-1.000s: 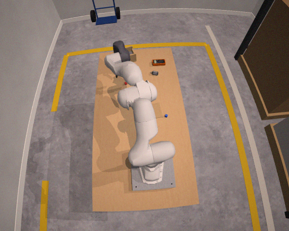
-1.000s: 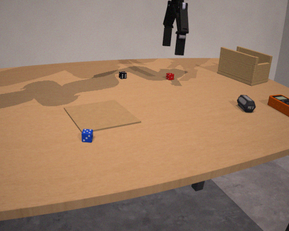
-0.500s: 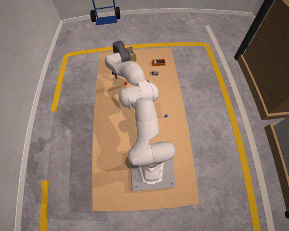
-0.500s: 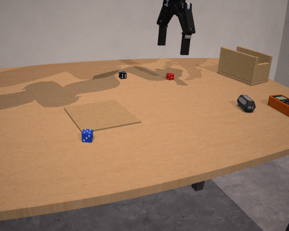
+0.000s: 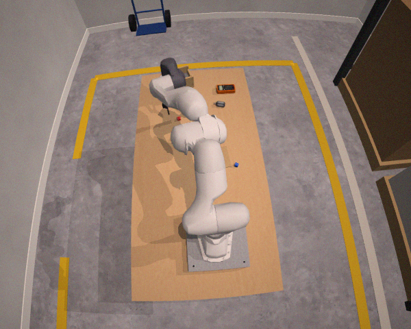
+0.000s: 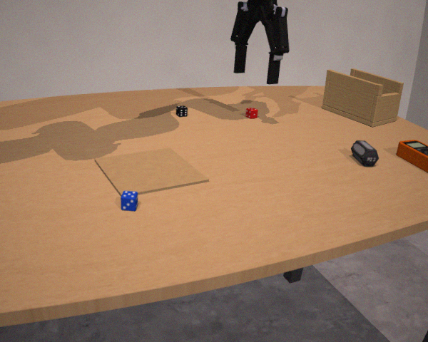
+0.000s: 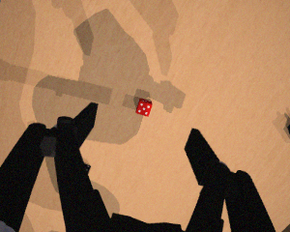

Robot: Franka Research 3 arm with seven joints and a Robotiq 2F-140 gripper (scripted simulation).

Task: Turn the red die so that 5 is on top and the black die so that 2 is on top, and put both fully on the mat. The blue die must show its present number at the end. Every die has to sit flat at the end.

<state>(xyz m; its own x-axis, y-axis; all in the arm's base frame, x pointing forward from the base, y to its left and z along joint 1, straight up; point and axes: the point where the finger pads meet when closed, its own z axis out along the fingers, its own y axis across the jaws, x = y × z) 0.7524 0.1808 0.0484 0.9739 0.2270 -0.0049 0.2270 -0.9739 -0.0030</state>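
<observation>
The red die is 100 mm below my hand. Also, from my hand: dark grey device: 100 mm ahead, 270 mm to the right, 100 mm below; black die: 160 mm behind, 40 mm to the left, 100 mm below; wooden box: 330 mm ahead, 10 mm to the right, 60 mm below.
</observation>
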